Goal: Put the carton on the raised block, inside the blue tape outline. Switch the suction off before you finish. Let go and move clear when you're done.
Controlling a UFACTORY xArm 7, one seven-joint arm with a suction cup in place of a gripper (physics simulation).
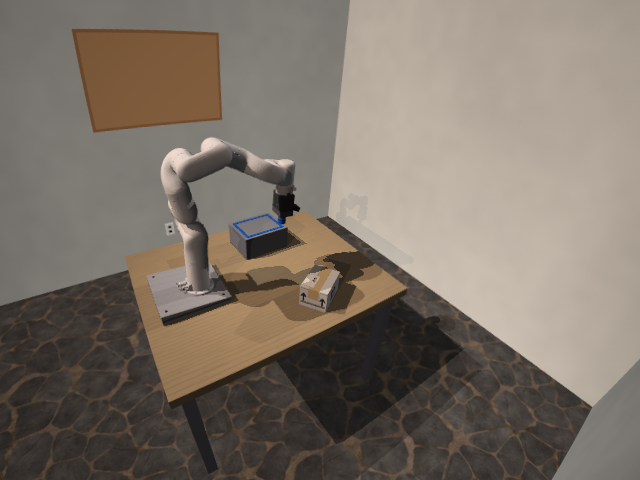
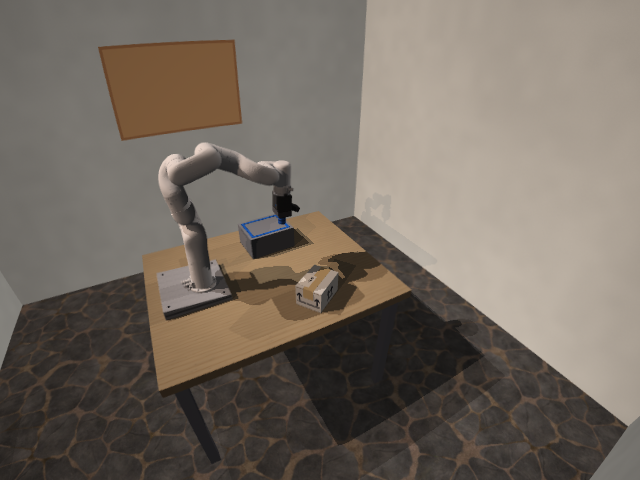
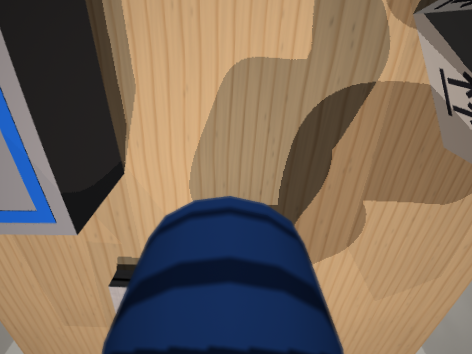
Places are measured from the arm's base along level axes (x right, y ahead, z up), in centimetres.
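Pixels of known places: hand at its tool point: [image 1: 281,222] [image 2: 281,222] [image 3: 225,266]; arm's base at its link origin: [image 1: 199,286] [image 2: 202,284].
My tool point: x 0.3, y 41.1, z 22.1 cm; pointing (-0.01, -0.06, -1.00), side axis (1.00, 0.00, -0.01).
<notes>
Ahead of a thing's pixels: the offset from my tool point to its top centre. "spot": to the spot under its first point. Level surfaces: height alone.
The white carton @(dx +27.7, dy +4.4, dz -15.3 cm) [image 1: 318,289] [image 2: 316,289] [image 3: 457,85] with a tan tape strip and black arrows stands on the table, apart from the raised block. The dark grey raised block @(dx -24.5, dy -0.7, dz -13.8 cm) [image 1: 267,244] [image 2: 273,243] [image 3: 60,100] stands at the back of the table, with the blue tape outline @(spot: dx -15.9, dy -9.0, dz -13.8 cm) [image 1: 250,236] [image 2: 253,236] [image 3: 25,180] on its bare top. My suction cup [image 1: 281,221] [image 2: 281,221] [image 3: 230,200] is blue, points down and holds nothing. It hangs in the air between the carton and the block, above table height. Its lower rim is hard to see.
The robot's base plate [image 1: 170,304] [image 2: 175,303] is at the left of the wooden table @(dz -25.8 cm) [image 1: 206,356] [image 2: 206,351] [image 3: 165,90]. The arm arches from it over the table. Arm shadows fall around the carton. A brown board [image 1: 149,77] [image 2: 173,87] hangs on the wall behind.
</notes>
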